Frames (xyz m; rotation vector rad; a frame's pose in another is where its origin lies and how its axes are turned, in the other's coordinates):
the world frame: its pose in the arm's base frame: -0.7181 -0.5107 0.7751 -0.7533 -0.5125 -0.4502
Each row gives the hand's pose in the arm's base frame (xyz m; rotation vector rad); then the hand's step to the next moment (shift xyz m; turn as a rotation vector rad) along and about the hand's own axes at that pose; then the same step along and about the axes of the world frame.
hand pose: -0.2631 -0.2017 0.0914 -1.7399 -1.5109 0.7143
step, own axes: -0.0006 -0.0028 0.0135 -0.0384 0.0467 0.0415
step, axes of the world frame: -0.0135 -0.0027 0.0011 -0.0394 0.0050 -0.0616
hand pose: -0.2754 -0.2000 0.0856 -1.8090 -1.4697 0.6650
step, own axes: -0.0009 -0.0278 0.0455 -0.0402 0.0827 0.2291
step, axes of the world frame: -0.0468 -0.0179 0.0183 -0.2252 0.0348 -0.0950
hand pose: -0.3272 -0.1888 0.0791 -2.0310 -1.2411 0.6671
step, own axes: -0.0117 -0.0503 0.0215 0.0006 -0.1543 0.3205
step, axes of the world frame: -0.0263 -0.0322 0.0375 -0.3294 -0.0354 0.1294
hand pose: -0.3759 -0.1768 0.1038 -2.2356 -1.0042 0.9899
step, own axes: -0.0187 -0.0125 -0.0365 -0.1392 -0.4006 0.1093
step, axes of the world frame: 0.0362 -0.0201 0.0111 -0.1298 -0.2164 0.3579
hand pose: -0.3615 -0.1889 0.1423 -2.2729 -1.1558 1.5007
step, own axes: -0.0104 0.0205 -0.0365 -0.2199 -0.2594 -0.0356
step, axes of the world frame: 0.0411 0.0069 -0.0110 0.0625 -0.2183 0.2556
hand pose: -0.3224 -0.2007 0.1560 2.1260 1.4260 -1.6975
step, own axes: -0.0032 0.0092 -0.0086 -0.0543 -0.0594 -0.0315
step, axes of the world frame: 0.0114 0.0047 -0.0042 0.0329 -0.0399 0.0693
